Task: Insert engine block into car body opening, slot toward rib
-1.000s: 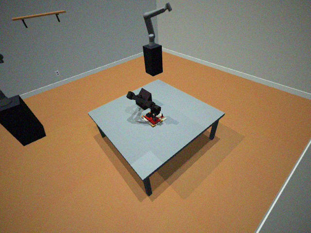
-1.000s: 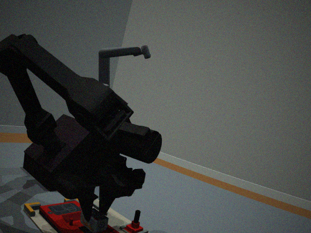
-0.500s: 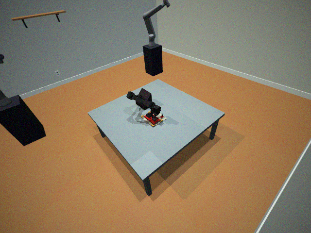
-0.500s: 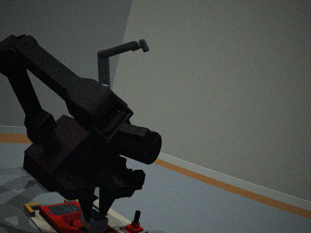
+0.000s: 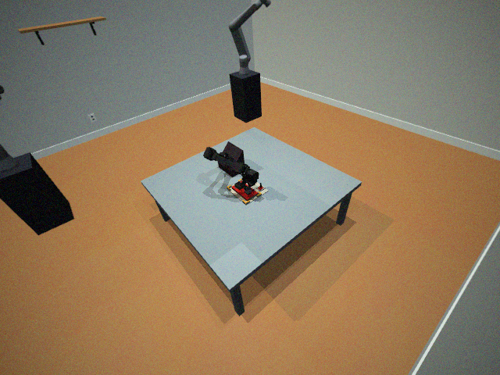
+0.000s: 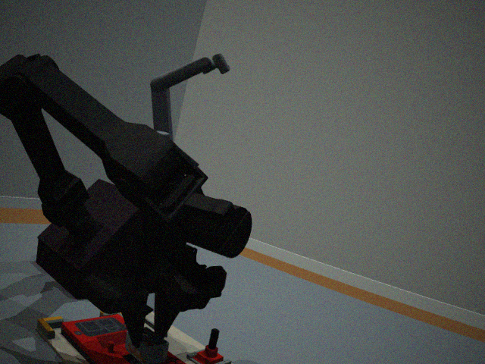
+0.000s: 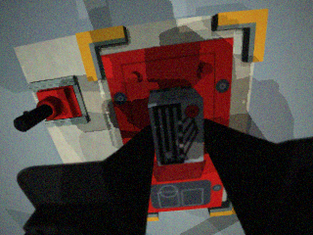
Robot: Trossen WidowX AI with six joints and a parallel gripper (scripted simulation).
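The grey engine block is 1 cm below my gripper tip. Round my gripper tip: pale base plate (4 cm below, 4 cm behind, 2 cm to the left).
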